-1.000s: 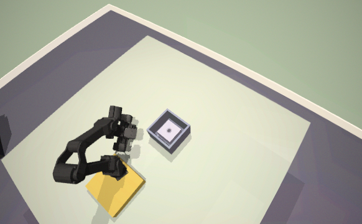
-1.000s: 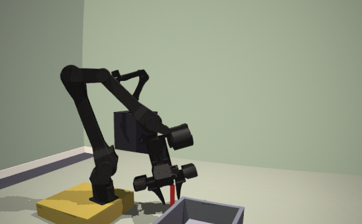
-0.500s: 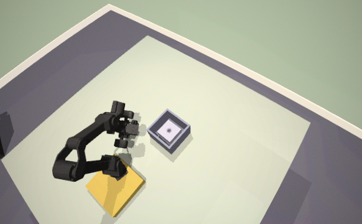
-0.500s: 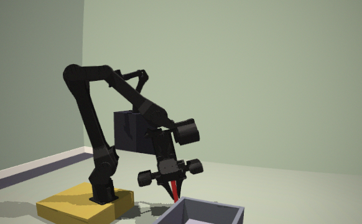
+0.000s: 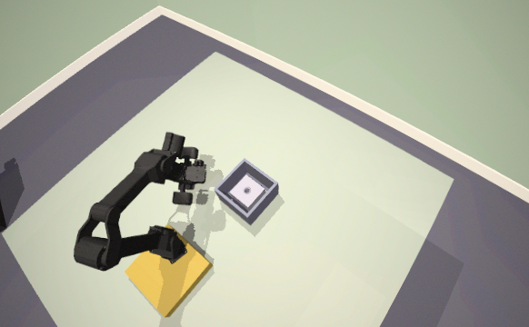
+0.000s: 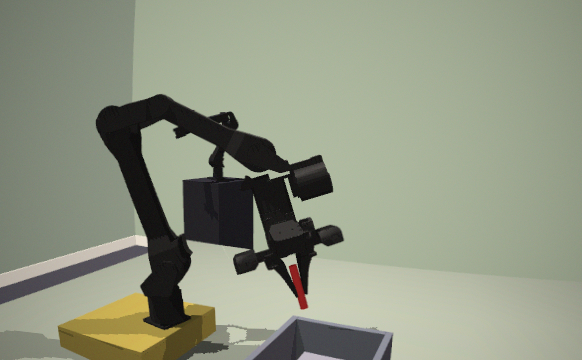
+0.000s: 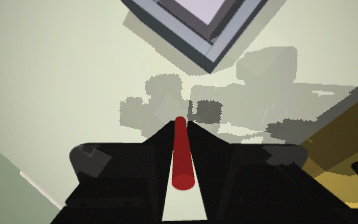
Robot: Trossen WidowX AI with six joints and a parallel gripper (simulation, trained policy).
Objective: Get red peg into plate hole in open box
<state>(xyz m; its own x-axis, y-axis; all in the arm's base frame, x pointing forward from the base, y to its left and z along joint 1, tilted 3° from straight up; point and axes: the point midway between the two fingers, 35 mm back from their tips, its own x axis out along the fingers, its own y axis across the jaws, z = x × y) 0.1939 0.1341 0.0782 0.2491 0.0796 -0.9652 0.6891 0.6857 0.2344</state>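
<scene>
Now: gripper tip 12 cm short of the grey box, 13 cm to the left of it and 8 cm above it. The rest, counted from my gripper tip: red peg (1 cm behind, 1 cm to the left, 1 cm above).
</scene>
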